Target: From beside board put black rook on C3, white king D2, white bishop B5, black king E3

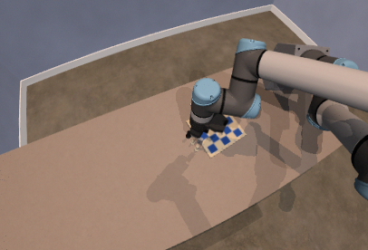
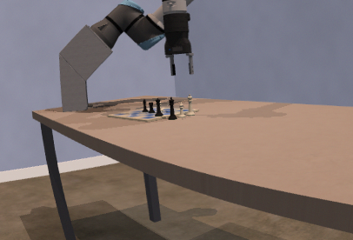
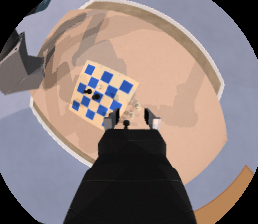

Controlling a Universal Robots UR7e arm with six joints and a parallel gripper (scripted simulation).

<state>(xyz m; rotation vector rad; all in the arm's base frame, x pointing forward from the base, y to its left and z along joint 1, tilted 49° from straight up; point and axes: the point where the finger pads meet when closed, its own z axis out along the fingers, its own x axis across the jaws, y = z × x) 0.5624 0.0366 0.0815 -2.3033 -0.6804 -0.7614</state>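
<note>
The white king lies 11 cm below my hand, 2 cm ahead of it and 1 cm to the left of it. Round my hand: black king (11 cm below, 7 cm to the right, 4 cm ahead); chessboard (14 cm below, 11 cm behind, 6 cm to the right); white bishop (12 cm below, 3 cm to the right, 3 cm ahead).
</note>
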